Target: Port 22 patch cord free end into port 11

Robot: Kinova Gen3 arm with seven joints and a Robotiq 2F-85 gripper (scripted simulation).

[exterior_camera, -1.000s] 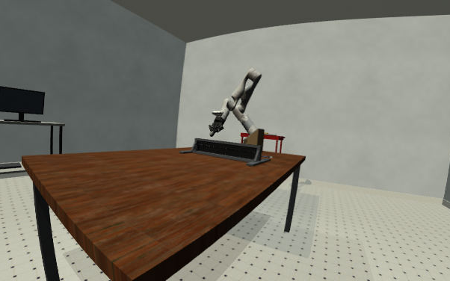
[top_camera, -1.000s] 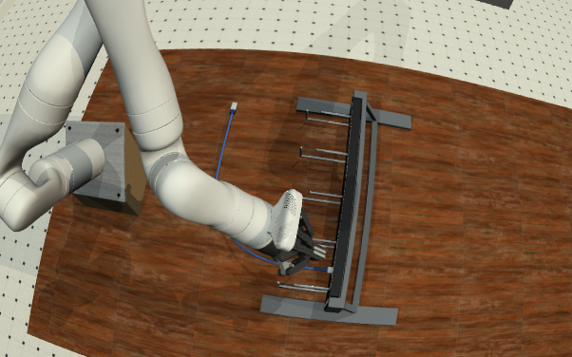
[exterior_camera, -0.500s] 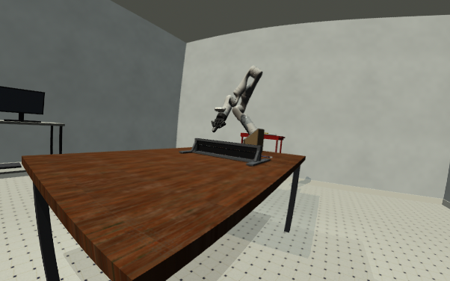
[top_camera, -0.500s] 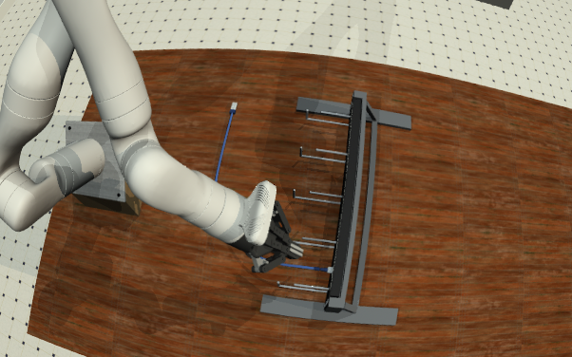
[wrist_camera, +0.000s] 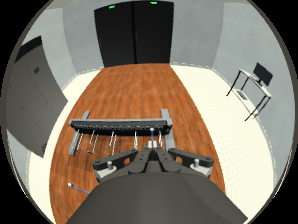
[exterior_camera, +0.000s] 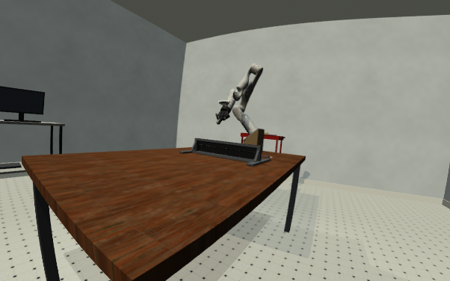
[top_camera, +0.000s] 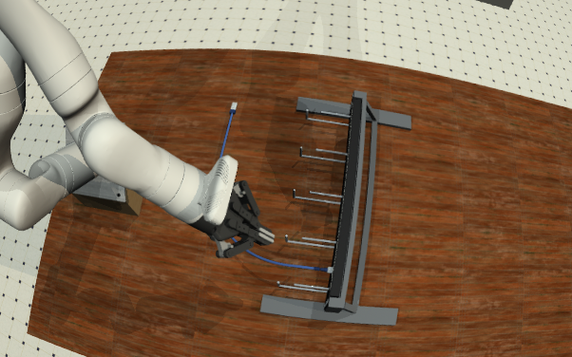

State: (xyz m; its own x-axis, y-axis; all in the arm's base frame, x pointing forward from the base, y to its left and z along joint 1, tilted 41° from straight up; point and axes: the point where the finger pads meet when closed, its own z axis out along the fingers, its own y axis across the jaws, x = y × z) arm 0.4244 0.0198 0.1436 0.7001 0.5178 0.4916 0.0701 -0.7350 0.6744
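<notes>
Now: the plug 360 mm to the left of my hand, 220 mm below it and 190 mm behind it.
</notes>
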